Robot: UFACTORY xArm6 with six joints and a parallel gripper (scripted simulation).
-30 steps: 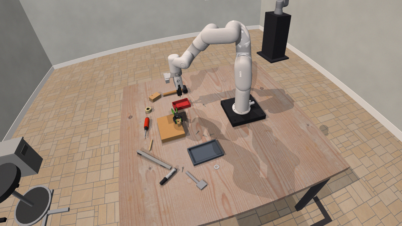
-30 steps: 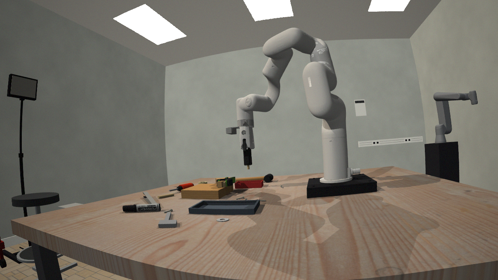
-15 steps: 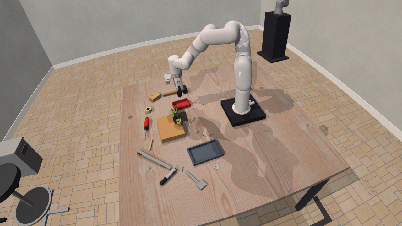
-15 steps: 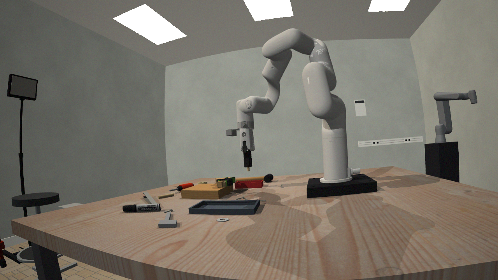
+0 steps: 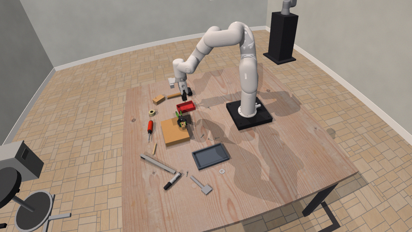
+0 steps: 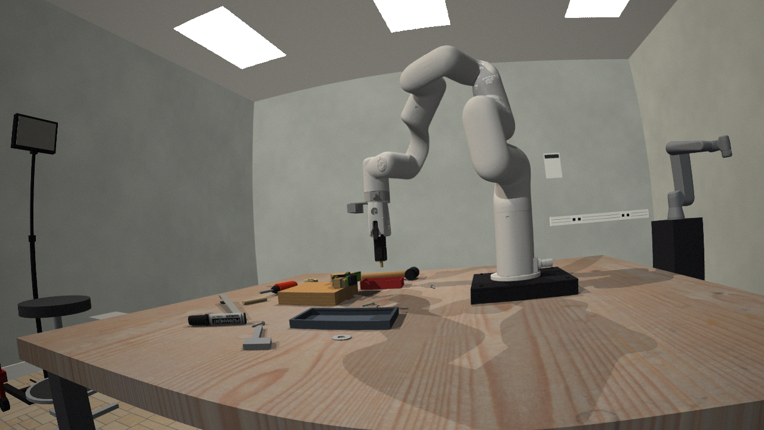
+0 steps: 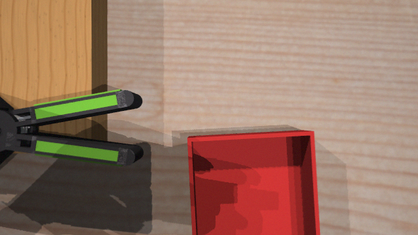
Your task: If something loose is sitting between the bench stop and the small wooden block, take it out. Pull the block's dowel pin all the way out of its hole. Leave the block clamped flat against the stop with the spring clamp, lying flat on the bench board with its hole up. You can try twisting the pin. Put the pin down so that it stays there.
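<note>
My gripper is now 90 mm above the red tray. Also, from my hand: small wooden block (80 mm ahead, 200 mm to the left, 60 mm below); then orange bench board (140 mm ahead, 190 mm to the left, 80 mm below); then dowel pin (20 mm below).
</note>
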